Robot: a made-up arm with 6 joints. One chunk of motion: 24 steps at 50 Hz.
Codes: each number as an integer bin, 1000 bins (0 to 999) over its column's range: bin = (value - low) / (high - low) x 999, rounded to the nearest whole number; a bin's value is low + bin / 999 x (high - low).
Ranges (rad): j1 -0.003..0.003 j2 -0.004..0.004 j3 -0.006..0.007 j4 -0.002..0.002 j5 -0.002..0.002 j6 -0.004..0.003
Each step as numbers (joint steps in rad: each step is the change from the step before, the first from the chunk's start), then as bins.
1 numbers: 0.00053 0.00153 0.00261 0.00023 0.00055 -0.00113
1 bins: 588 691 662 557 637 410
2 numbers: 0.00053 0.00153 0.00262 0.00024 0.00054 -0.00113
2 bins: 588 691 662 559 634 410
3 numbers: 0.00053 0.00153 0.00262 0.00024 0.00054 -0.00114
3 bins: 588 691 662 559 634 408
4 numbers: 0.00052 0.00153 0.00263 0.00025 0.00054 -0.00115
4 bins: 586 691 663 562 634 407
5 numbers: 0.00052 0.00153 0.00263 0.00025 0.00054 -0.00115
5 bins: 586 691 663 562 634 407
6 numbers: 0.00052 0.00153 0.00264 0.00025 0.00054 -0.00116
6 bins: 586 691 664 562 634 405
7 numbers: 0.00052 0.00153 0.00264 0.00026 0.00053 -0.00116
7 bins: 586 691 664 564 632 405
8 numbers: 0.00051 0.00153 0.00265 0.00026 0.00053 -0.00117
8 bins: 584 691 665 564 632 404
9 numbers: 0.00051 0.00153 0.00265 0.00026 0.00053 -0.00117
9 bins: 584 691 665 564 632 404
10 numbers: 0.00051 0.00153 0.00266 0.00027 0.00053 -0.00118
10 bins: 584 691 665 567 632 402
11 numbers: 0.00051 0.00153 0.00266 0.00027 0.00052 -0.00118
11 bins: 584 691 665 567 629 402
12 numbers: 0.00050 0.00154 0.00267 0.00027 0.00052 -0.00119
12 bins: 583 692 666 567 629 401
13 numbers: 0.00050 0.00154 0.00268 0.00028 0.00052 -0.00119
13 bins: 583 692 667 569 629 401
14 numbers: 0.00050 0.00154 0.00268 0.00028 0.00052 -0.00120
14 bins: 583 692 667 569 629 400
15 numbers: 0.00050 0.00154 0.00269 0.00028 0.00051 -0.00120
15 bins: 583 692 668 569 627 400
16 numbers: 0.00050 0.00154 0.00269 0.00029 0.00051 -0.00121
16 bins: 583 692 668 572 627 398
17 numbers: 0.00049 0.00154 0.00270 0.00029 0.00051 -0.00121
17 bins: 581 692 669 572 627 398
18 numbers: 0.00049 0.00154 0.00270 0.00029 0.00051 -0.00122
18 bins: 581 692 669 572 627 397
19 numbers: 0.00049 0.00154 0.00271 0.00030 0.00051 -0.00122
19 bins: 581 692 669 574 627 397
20 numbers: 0.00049 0.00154 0.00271 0.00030 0.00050 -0.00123
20 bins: 581 692 669 574 624 395
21 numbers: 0.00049 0.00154 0.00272 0.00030 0.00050 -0.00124
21 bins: 581 692 670 574 624 394
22 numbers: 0.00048 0.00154 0.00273 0.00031 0.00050 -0.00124
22 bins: 579 692 671 577 624 394
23 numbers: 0.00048 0.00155 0.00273 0.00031 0.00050 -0.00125
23 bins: 579 693 671 577 624 392
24 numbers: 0.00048 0.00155 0.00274 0.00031 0.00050 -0.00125
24 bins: 579 693 672 577 624 392
